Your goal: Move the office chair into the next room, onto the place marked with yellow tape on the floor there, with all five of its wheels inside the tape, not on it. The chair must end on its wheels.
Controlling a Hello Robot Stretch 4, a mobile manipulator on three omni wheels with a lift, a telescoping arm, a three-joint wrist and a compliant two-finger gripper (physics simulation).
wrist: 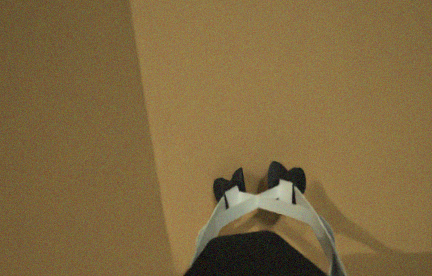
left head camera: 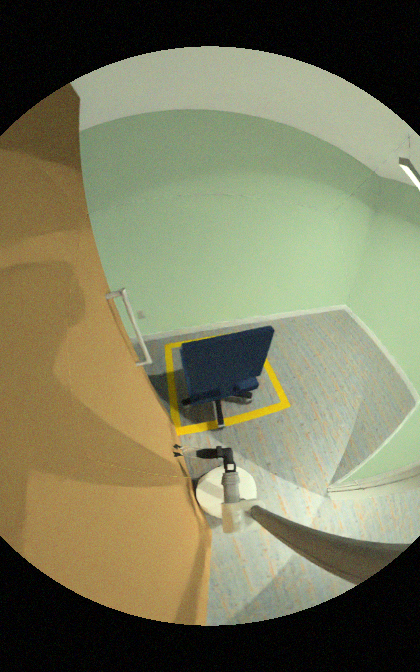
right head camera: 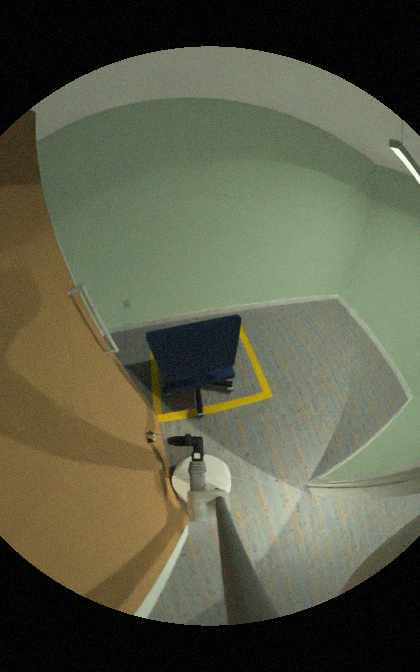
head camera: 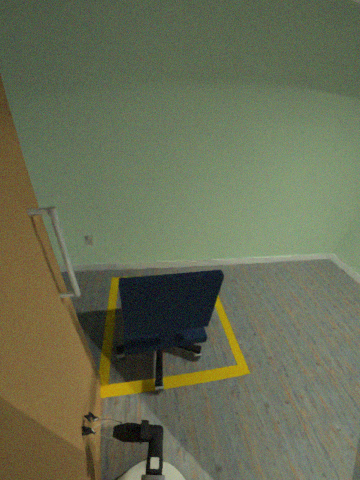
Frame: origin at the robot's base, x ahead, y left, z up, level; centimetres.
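Where they show: gripper, between the fingertips: (wrist: 262,179) (left head camera: 172,449) (right head camera: 145,435) (head camera: 83,421).
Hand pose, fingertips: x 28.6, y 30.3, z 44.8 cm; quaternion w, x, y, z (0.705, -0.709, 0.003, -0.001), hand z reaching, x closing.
After its pixels a point has its place.
The dark blue office chair (head camera: 170,305) @[z 79.1, x 64.9, y -2.9 cm] (left head camera: 227,360) @[z 80.5, x 64.8, y -2.4 cm] (right head camera: 197,350) @[z 79.0, x 65.1, y -3.8 cm] stands upright over the yellow tape outline (head camera: 210,374) @[z -2.7, x 66.7, y -37.7 cm] (left head camera: 255,414) @[z -2.7, x 64.3, y -32.7 cm] (right head camera: 235,403) @[z -2.7, x 64.6, y -32.2 cm], its backrest toward me. Its nearest wheel (head camera: 159,387) @[z 4.4, x 55.3, y -0.9 cm] (left head camera: 220,426) @[z 4.2, x 54.2, y -0.2 cm] lies over the near tape strip. Two other wheels show inside the tape; the far wheels are hidden behind seat and backrest. My gripper (head camera: 89,423) @[z 44.8, x 28.6, y 30.4 cm] (left head camera: 177,450) @[z 44.8, x 28.6, y 30.4 cm] (right head camera: 151,437) @[z 44.8, x 28.6, y 30.4 cm] (wrist: 262,179) @[z 44.8, x 28.6, y 30.4 cm] points left, short of the chair, close in front of the tan door. Its fingertips are partly apart with nothing between them. The chair does not show in the wrist view.
The tan door (head camera: 40,325) @[z 101.8, x 38.1, y 33.4 cm] (left head camera: 125,425) @[z 110.4, x 22.4, y 28.8 cm] (right head camera: 100,390) @[z 96.5, x 34.6, y 32.4 cm] (wrist: 225,90) @[z 53.3, x 26.4, y 30.0 cm] fills the left side; its bar handle (head camera: 65,255) @[z 112.3, x 55.9, y 32.1 cm] (left head camera: 134,327) @[z 113.1, x 55.8, y 32.5 cm] sticks out. My white base (left head camera: 207,492) @[z 18.7, x 0.6, y 12.4 cm] (right head camera: 220,480) @[z 18.6, x -0.7, y -12.9 cm] is close beside it. A green wall (head camera: 200,175) @[z 106.4, x 185.4, y -24.0 cm] stands behind the chair.
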